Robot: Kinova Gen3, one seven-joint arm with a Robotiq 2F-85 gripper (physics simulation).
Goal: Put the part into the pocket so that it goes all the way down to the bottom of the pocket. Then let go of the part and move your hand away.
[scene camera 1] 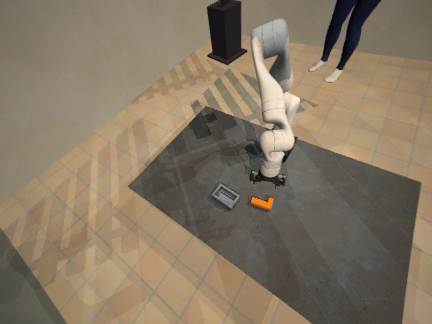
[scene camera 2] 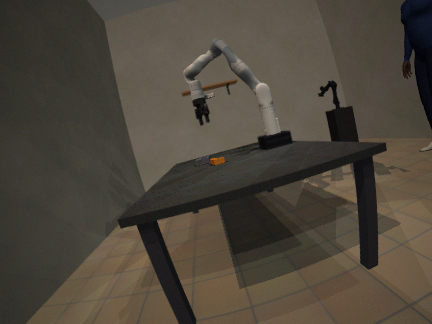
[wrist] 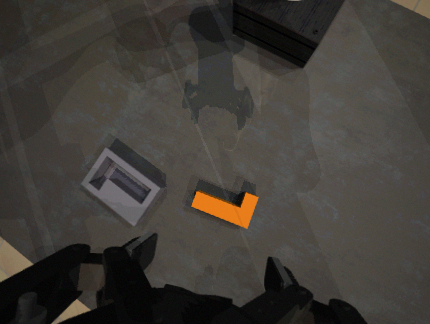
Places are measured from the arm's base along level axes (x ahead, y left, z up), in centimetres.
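Where they show: gripper, fingertip midpoint: (scene camera 1: 265, 185) (scene camera 2: 204, 124) (wrist: 209, 257); arm's base, link origin: (scene camera 2: 273, 133).
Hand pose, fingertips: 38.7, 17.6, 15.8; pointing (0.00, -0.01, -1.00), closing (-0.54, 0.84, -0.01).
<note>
Each offset is from my fingertips to the top centre of the thing, as dx, dy, dz. "spot": to the spot under its first point. Level surfaces: height alone.
The part is an orange L-shaped block {-1.2, -0.7, -20.7} (scene camera 1: 261, 203) (scene camera 2: 217, 161) (wrist: 220, 209) lying flat on the dark table, apart from the pocket block. The grey rectangular block with the pocket {+10.3, -17.7, -20.0} (scene camera 1: 223, 201) (scene camera 2: 202, 160) (wrist: 117, 205) lies to its left in the wrist view. Its L-shaped recess {spot: +9.6, -16.9, -23.2} (wrist: 132, 185) faces up and looks empty. My gripper (scene camera 1: 268, 183) (scene camera 2: 204, 121) (wrist: 209, 257) is open with nothing between its fingers. It hangs high above the table, pointing down. In the wrist view both blocks show beyond the fingertips.
The dark table {dz -23.7} (scene camera 1: 340, 240) (scene camera 2: 250, 176) (wrist: 360, 225) carries both blocks. The arm's black base (scene camera 2: 275, 140) (wrist: 275, 25) stands on it, at the top of the wrist view. A dark pedestal (scene camera 1: 225, 32) (scene camera 2: 342, 124) and a standing person (scene camera 1: 345, 35) (scene camera 2: 422, 50) are off the table.
</note>
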